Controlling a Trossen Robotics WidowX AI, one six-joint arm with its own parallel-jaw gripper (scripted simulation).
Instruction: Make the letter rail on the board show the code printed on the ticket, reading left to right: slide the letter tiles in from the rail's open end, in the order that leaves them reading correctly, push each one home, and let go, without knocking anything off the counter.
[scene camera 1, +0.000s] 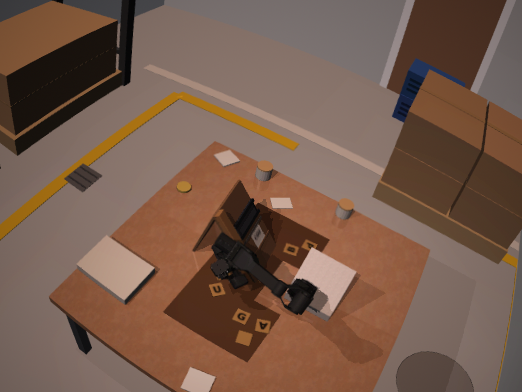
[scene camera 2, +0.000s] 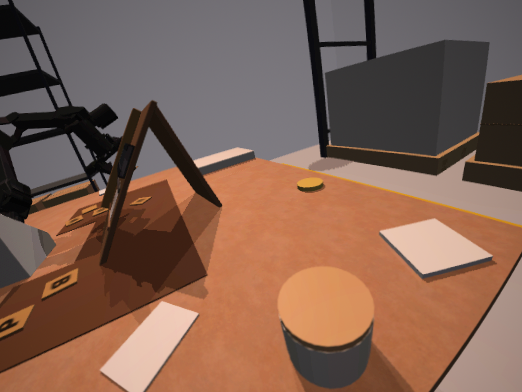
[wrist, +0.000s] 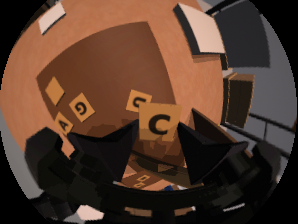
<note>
I see my gripper (scene camera 2: 129, 174), a white pad (scene camera 2: 430, 248) and an a-frame board (scene camera 2: 139, 122).
My gripper also shows in scene camera 1 (scene camera 1: 220, 271) and in the wrist view (wrist: 158, 123). The a-frame board also shows in scene camera 1 (scene camera 1: 237, 217).
</note>
